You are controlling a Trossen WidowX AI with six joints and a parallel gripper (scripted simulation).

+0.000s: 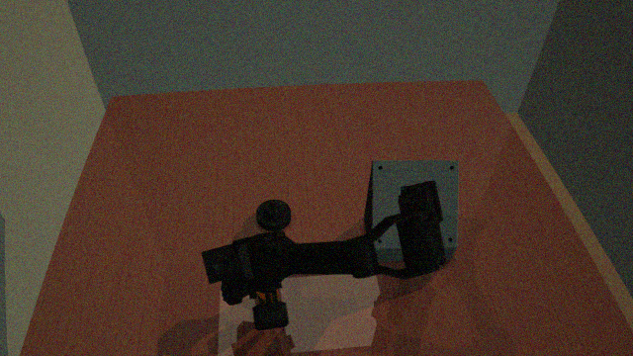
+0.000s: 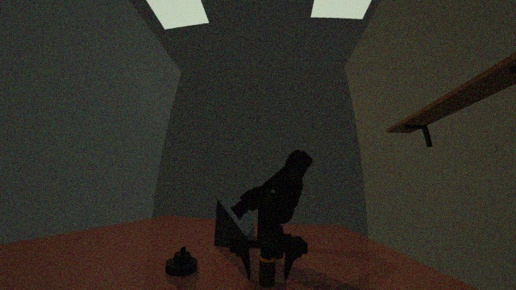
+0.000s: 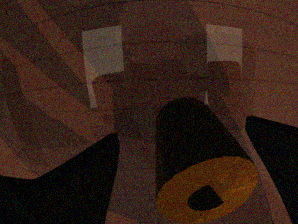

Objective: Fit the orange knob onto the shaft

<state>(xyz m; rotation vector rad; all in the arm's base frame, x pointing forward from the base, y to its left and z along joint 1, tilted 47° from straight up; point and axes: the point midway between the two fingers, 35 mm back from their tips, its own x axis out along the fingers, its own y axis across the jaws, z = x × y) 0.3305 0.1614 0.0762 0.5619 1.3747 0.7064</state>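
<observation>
The pedestal is 1 cm behind my gripper tip, 24 cm to the right of it and 2 cm above it. The rest, counted from my gripper tip: orange knob: 2 cm above.
</observation>
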